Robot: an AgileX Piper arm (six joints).
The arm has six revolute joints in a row. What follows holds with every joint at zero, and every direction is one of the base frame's.
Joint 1 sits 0.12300 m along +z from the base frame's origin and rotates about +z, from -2.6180 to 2.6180 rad.
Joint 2 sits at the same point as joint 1 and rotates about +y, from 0.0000 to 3.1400 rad.
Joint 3 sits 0.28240 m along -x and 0.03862 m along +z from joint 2 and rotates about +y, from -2.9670 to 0.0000 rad.
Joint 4 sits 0.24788 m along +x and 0.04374 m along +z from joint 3 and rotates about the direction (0.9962, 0, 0.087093), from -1.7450 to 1.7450 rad.
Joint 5 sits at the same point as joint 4 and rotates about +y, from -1.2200 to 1.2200 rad.
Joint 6 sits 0.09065 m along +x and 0.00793 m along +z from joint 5 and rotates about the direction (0.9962, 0, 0.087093), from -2.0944 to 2.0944 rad.
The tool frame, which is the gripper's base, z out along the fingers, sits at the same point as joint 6; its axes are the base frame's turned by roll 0.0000, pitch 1.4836 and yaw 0.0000 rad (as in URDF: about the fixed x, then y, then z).
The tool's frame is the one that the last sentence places.
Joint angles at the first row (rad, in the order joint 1, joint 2, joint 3, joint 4, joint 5, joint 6):
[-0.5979 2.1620 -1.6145 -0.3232 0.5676 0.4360]
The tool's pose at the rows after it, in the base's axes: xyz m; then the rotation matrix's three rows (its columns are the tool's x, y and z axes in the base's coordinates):
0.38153 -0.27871 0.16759; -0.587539 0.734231 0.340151; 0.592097 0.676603 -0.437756; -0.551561 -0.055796 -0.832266
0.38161 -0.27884 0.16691; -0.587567 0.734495 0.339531; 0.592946 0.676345 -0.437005; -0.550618 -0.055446 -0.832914
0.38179 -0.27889 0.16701; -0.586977 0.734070 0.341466; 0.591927 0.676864 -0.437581; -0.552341 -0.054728 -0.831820
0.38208 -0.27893 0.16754; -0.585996 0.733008 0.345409; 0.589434 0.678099 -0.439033; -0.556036 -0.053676 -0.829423
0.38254 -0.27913 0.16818; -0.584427 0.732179 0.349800; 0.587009 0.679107 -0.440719; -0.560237 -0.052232 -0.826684
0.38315 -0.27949 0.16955; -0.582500 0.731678 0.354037; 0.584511 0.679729 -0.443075; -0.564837 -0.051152 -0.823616
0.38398 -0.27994 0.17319; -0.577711 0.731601 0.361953; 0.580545 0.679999 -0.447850; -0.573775 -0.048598 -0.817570
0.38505 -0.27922 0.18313; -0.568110 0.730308 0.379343; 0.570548 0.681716 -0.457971; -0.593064 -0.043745 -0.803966
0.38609 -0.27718 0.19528; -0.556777 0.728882 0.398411; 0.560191 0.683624 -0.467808; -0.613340 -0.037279 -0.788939
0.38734 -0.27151 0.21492; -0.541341 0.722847 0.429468; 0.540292 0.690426 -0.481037; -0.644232 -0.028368 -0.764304
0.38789 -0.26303 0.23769; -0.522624 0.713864 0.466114; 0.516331 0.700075 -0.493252; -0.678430 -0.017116 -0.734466
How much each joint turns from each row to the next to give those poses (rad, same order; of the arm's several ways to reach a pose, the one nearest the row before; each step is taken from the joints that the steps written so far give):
[-0.0002 0.0025 -0.0005 0.0008 -0.0004 0.0001]
[-0.0002 0.0016 -0.0003 0.0006 -0.0003 0.0001]
[0.0000 0.0000 0.0000 0.0000 -0.0023 -0.0002]
[0.0001 -0.0008 0.0001 -0.0003 -0.0041 -0.0005]
[0.0000 -0.0003 -0.0011 0.0000 -0.0041 -0.0006]
[0.0000 -0.0005 -0.0037 0.0000 -0.0016 -0.0007]
[0.0001 -0.0038 -0.0063 0.0003 -0.0012 -0.0006]
[0.0025 -0.0159 -0.0082 -0.0001 -0.0001 -0.0008]
[0.0049 -0.0208 -0.0084 0.0012 0.0033 0.0001]
[0.0116 -0.0371 -0.0078 0.0005 0.0045 -0.0004]
[0.0159 -0.0456 -0.0051 0.0009 0.0042 0.0002]

